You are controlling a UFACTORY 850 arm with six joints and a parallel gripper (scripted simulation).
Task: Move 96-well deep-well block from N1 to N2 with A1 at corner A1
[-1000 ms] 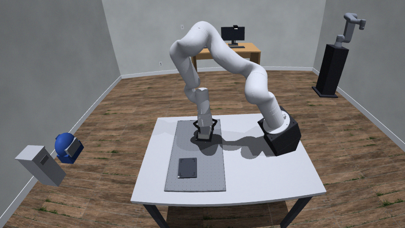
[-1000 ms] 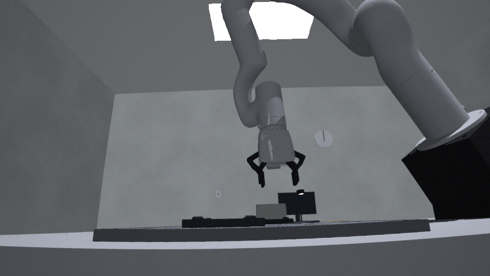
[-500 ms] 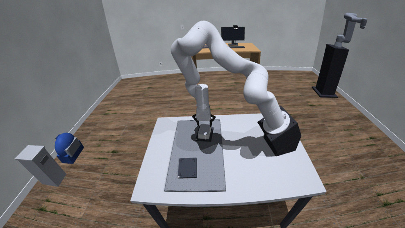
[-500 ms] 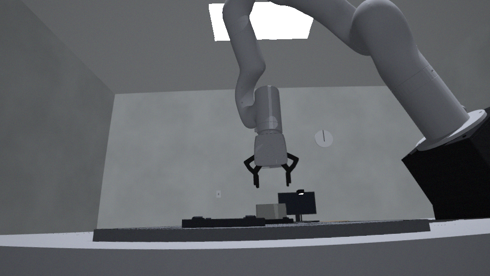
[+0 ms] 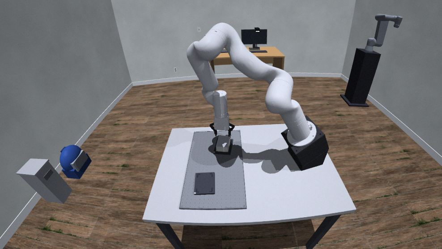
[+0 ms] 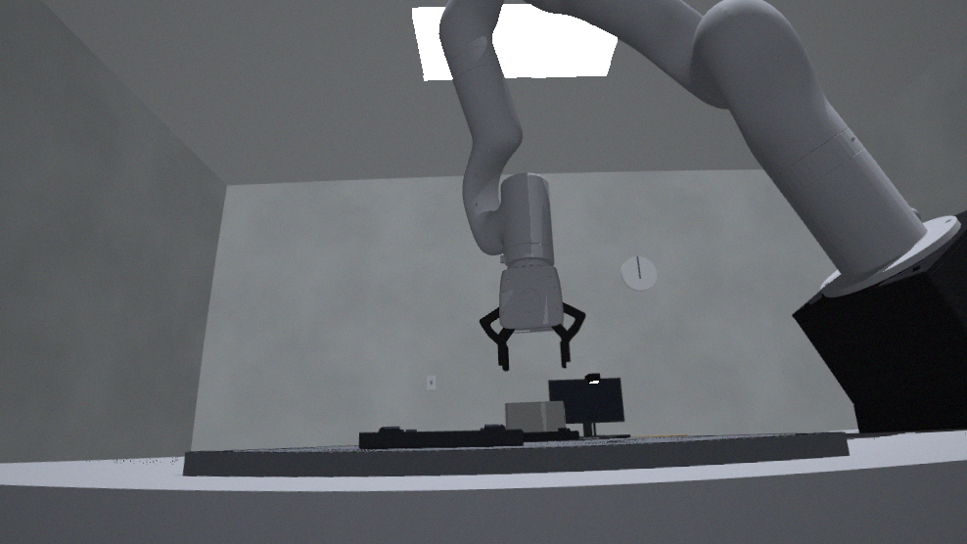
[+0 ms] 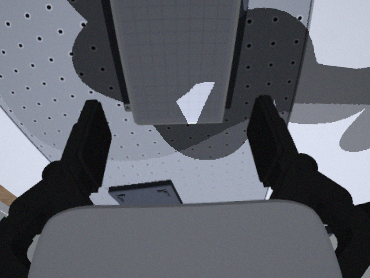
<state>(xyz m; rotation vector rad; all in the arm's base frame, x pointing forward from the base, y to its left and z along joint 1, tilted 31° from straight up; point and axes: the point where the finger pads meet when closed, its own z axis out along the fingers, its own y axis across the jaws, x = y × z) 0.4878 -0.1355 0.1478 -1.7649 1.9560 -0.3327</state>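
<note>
Right now my hand is 8 cm above the grey 96-well deep-well block. From my hand the other things lie so: plate nest N1: 11 cm below; dark plate nest N2: 34 cm to the left, 11 cm below, 8 cm ahead.
</note>
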